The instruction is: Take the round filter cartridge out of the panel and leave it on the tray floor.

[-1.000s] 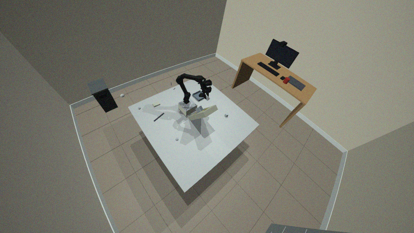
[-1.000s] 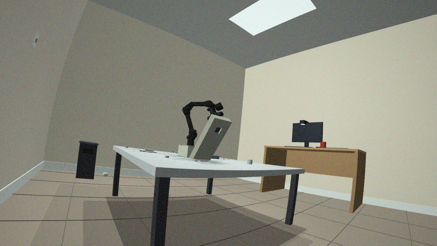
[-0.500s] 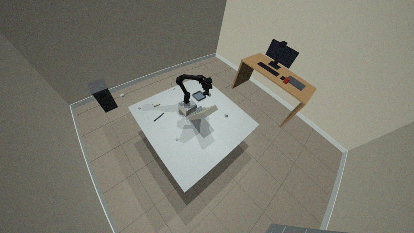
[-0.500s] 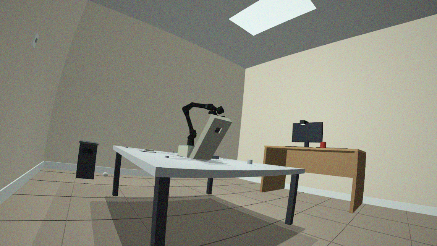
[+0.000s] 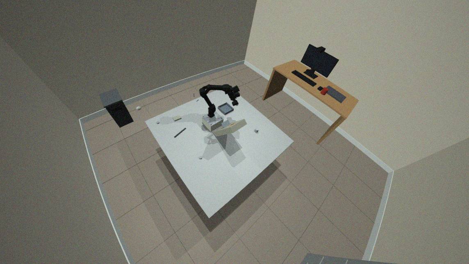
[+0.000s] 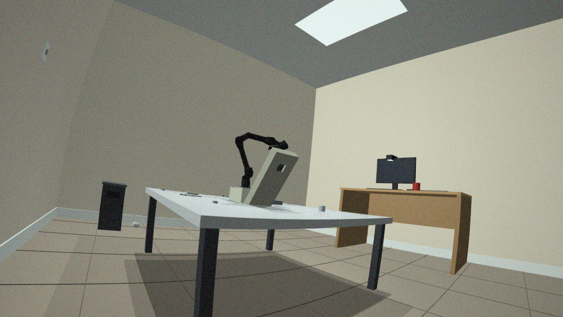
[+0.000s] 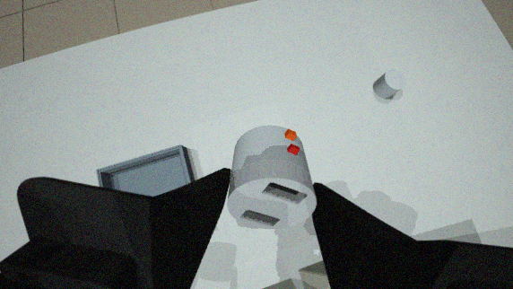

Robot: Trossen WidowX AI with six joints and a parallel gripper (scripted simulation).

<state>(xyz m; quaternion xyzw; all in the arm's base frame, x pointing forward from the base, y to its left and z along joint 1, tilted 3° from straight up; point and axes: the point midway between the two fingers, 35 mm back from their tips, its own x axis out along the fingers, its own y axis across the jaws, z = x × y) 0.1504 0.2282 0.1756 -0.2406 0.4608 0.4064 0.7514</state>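
Now: the grey square tray 250 mm below my gripper tip, 170 mm behind it and 50 mm to the left of it. Round my gripper tip: grey round filter cartridge right at my gripper tip; small beige block 520 mm to the right, 460 mm behind, 260 mm below.
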